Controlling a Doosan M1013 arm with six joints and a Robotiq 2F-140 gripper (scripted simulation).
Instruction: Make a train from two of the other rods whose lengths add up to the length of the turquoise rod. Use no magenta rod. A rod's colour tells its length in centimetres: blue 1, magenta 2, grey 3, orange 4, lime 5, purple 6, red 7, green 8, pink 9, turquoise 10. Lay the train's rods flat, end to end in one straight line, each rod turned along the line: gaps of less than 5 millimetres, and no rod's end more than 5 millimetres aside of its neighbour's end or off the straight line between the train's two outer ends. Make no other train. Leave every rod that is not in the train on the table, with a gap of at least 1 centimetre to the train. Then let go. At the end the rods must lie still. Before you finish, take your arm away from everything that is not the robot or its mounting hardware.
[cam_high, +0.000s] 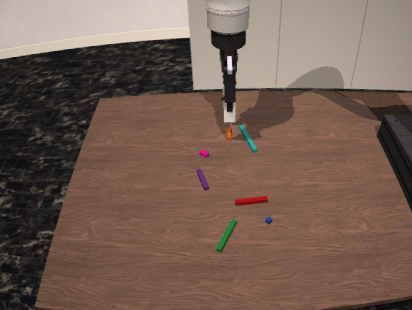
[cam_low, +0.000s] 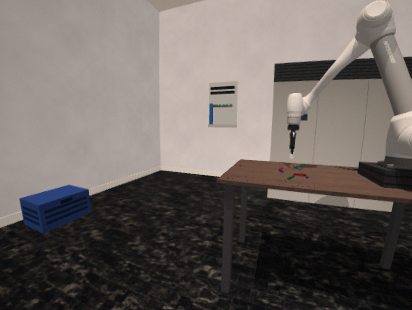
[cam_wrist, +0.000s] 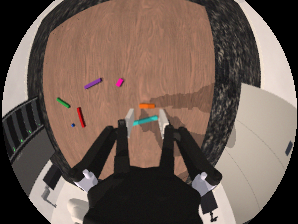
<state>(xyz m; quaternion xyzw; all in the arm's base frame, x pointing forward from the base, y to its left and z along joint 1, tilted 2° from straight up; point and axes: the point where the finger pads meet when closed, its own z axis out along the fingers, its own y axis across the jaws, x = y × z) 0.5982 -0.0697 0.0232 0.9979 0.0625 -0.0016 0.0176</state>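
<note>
My hand is 100 mm above the orange rod. Round my hand: turquoise rod: 50 mm behind, 10 mm to the left, 100 mm below; then magenta rod: 50 mm ahead, 80 mm to the left, 100 mm below; then purple rod: 50 mm ahead, 160 mm to the left, 100 mm below.
</note>
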